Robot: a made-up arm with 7 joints.
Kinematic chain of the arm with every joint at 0, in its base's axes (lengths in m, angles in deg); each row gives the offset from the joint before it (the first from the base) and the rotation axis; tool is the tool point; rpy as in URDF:
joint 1: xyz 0 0 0.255 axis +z
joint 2: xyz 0 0 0 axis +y
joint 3: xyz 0 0 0.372 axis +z
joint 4: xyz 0.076 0 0 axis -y
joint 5: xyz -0.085 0 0.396 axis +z
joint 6: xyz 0 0 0 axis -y
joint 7: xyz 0.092 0 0 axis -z
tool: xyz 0 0 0 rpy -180 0 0
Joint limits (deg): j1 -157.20..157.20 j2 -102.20..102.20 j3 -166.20..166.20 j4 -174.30..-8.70 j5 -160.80..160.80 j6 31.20..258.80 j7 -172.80..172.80
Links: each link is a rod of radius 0.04 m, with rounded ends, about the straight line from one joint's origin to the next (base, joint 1, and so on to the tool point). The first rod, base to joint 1, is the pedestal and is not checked.
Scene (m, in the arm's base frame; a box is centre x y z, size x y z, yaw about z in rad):
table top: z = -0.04
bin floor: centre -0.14 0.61 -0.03 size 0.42 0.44 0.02 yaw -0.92
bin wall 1: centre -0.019 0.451 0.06 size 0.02 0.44 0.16 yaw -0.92
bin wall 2: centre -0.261 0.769 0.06 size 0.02 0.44 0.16 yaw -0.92
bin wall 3: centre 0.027 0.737 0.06 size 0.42 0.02 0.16 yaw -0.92
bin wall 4: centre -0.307 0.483 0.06 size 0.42 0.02 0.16 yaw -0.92
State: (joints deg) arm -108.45 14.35 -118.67 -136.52 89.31 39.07 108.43
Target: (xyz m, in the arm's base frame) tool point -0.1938 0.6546 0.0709
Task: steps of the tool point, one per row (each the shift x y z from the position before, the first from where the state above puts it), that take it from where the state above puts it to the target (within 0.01 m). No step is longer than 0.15 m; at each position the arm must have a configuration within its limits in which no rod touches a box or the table.
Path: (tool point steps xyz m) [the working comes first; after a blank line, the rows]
Joints at the target: -101.86 -61.16 -149.46 -93.14 97.40 56.73 108.43
Straight joint move there: clear.

1: 0.0091 0.0774 0.0198
2: 0.0214 0.0857 -0.0084
3: 0.0303 0.0848 -0.0405
4: 0.0358 0.0737 -0.0721
5: 0.0384 0.0537 -0.0993
6: 0.0388 0.0267 -0.1189

